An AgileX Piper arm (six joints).
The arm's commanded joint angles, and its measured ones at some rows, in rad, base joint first. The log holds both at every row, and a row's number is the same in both.
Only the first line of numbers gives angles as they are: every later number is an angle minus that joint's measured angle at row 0.
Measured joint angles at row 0:
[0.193 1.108 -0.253 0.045 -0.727 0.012]
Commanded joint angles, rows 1 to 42:
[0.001 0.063 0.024 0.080 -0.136 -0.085]
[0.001 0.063 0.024 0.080 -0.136 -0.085]
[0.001 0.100 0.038 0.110 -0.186 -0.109]
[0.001 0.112 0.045 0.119 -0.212 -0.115]
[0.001 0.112 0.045 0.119 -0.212 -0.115]
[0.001 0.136 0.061 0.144 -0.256 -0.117]
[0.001 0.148 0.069 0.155 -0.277 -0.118]
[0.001 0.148 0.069 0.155 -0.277 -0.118]
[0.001 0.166 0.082 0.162 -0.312 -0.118]
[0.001 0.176 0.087 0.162 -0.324 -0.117]
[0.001 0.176 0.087 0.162 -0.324 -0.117]
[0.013 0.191 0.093 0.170 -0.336 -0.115]
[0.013 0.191 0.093 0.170 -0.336 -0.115]
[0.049 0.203 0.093 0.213 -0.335 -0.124]
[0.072 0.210 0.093 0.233 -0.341 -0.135]
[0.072 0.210 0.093 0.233 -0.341 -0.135]
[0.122 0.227 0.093 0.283 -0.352 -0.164]
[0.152 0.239 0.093 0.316 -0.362 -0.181]
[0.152 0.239 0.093 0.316 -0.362 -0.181]
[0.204 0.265 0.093 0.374 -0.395 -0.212]
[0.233 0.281 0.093 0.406 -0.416 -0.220]
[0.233 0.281 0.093 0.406 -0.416 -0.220]
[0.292 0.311 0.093 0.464 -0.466 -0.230]
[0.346 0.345 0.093 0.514 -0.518 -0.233]
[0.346 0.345 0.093 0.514 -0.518 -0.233]
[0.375 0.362 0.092 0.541 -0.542 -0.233]
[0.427 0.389 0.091 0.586 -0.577 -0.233]
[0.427 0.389 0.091 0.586 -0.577 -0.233]
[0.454 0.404 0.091 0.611 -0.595 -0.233]
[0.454 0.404 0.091 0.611 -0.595 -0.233]
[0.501 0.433 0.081 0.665 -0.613 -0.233]
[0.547 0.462 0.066 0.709 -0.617 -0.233]
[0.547 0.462 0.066 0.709 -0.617 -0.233]
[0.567 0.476 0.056 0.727 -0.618 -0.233]
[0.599 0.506 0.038 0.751 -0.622 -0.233]
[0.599 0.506 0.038 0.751 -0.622 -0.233]
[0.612 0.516 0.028 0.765 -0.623 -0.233]
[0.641 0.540 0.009 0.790 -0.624 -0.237]
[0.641 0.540 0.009 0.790 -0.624 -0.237]
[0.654 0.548 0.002 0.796 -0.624 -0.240]
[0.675 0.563 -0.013 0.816 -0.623 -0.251]
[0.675 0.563 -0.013 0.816 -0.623 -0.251]
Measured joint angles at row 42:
[0.646 0.547 0.011 0.788 -0.474 -0.227]
